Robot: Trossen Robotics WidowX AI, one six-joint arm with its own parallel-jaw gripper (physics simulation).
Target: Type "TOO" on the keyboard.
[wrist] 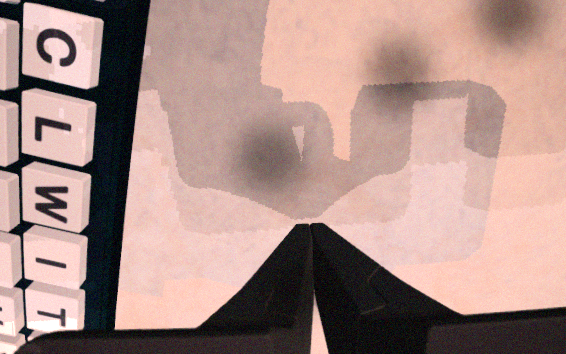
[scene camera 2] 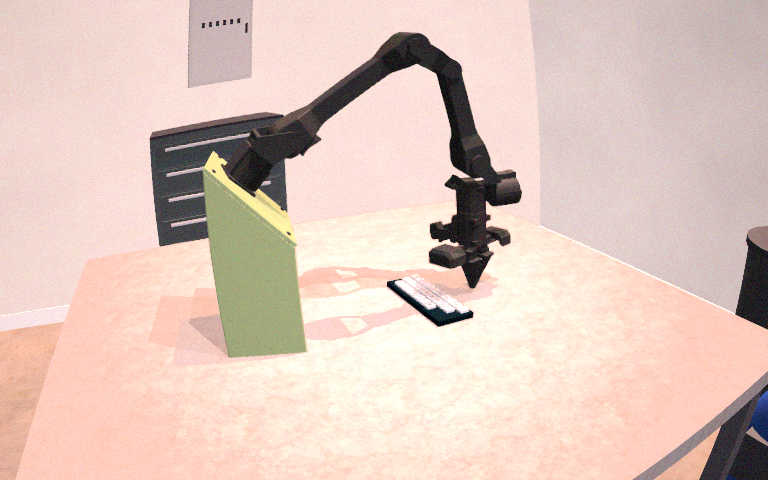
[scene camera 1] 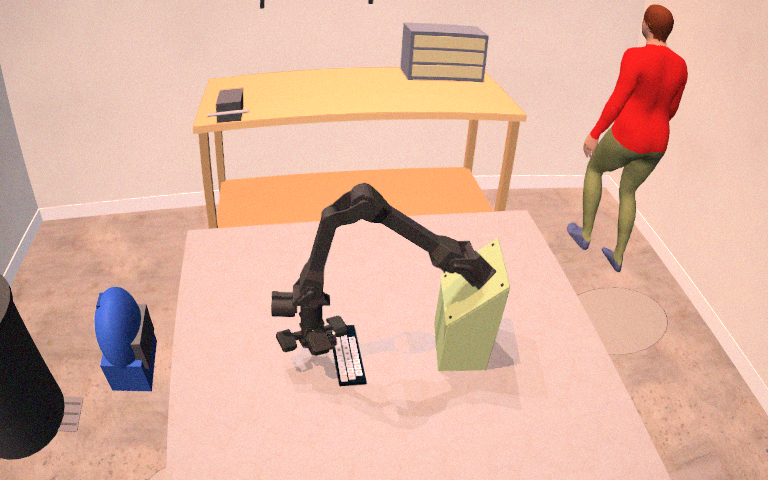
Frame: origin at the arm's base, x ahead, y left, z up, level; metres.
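Seen in the pictures: gripper, fingertip midpoint: (wrist: 309,236) (scene camera 2: 472,287) (scene camera 1: 312,353); arm's base, origin of the base link: (scene camera 2: 236,180) (scene camera 1: 482,275).
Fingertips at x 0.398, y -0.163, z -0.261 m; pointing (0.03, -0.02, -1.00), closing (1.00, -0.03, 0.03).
Observation:
Pixels of each thing's top centre, then the offset from my fingertips to it. Level surfaces: height alone.
- dark keyboard, middle of its top: (scene camera 2: 428,293) (scene camera 1: 347,352) dz +0.006, dx -0.087, dy +0.038 m
- pale table, its level: dz -0.010 m
- C key, middle of its top: (wrist: 56,47) dz +0.006, dx -0.057, dy +0.061 m
- L key, middle of its top: (wrist: 52,130) dz +0.006, dx -0.064, dy +0.041 m
- W key, middle of its top: (wrist: 51,201) dz +0.006, dx -0.071, dy +0.021 m
- I key, middle of its top: (wrist: 50,262) dz +0.006, dx -0.078, dy +0.002 m
- T key, middle of its top: (wrist: 51,314) dz +0.006, dx -0.085, dy -0.018 m
A dark keyboard (scene camera 1: 363,382) (scene camera 2: 438,320) with white lettered keys lies flat on the pale table (scene camera 1: 237,430) (scene camera 2: 362,413). In the wrist view its edge column shows at the left, with the C key (wrist: 61,47), L key (wrist: 57,127), W key (wrist: 55,197), I key (wrist: 54,260) and T key (wrist: 54,307). The O key cannot be made out. My gripper (scene camera 2: 473,286) (wrist: 309,236) is shut and empty, pointing down. It stands beside the keyboard, over the bare table past the edge column, with its tips a little above the surface. In scene camera 1 its tips are hidden.
The arm is mounted on a green pedestal (scene camera 1: 467,339) (scene camera 2: 254,300) on the same table. Beyond the table stand a wooden bench (scene camera 1: 339,96), a person in red (scene camera 1: 648,101), a blue object (scene camera 1: 117,325) and a black cylinder (scene camera 1: 25,384). The arm's shadows fall around the keyboard.

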